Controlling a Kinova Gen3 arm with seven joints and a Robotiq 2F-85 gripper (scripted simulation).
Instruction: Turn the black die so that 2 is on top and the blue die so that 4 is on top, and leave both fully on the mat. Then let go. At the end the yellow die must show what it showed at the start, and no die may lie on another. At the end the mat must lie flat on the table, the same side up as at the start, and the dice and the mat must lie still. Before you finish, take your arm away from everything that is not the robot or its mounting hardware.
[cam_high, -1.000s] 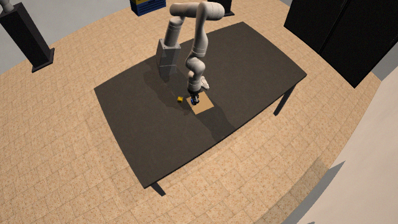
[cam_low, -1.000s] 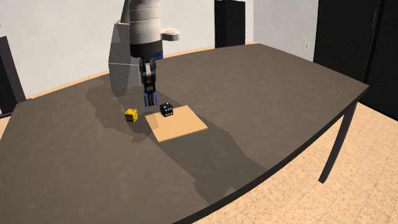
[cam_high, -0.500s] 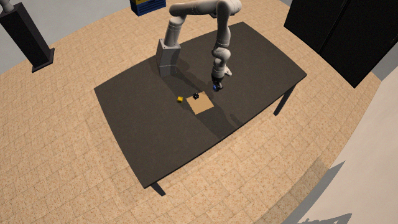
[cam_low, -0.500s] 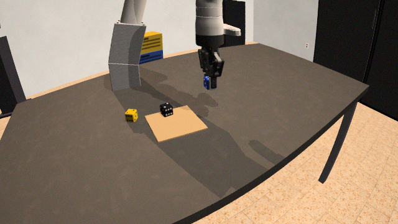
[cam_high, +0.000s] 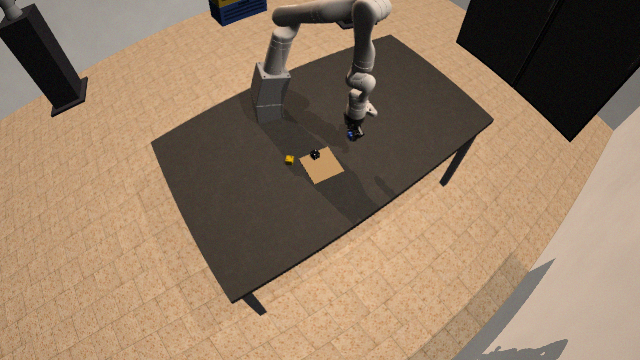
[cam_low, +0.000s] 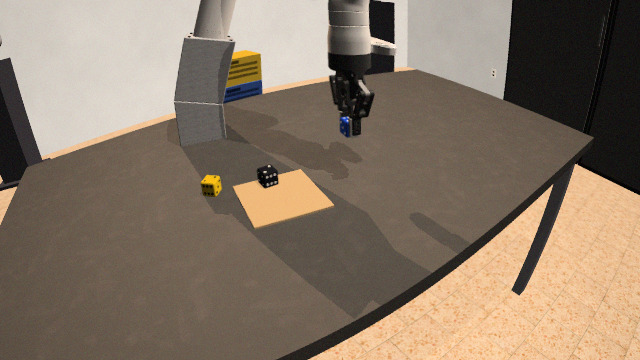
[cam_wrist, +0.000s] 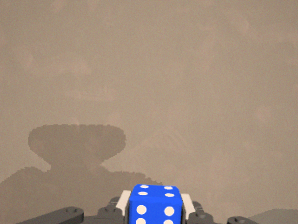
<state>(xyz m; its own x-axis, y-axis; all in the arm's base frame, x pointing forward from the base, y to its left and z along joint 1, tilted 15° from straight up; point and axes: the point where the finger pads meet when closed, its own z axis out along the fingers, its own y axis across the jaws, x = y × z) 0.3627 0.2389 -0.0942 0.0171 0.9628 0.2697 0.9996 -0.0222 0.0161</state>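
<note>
Right now the tan mat is 2 cm ahead of my hand, 15 cm to the right of it and 10 cm below it. Round my hand: blue die right at my hand; yellow die 4 cm behind, 26 cm to the right, 9 cm below; black die 2 cm behind, 15 cm to the right, 8 cm below.
</note>
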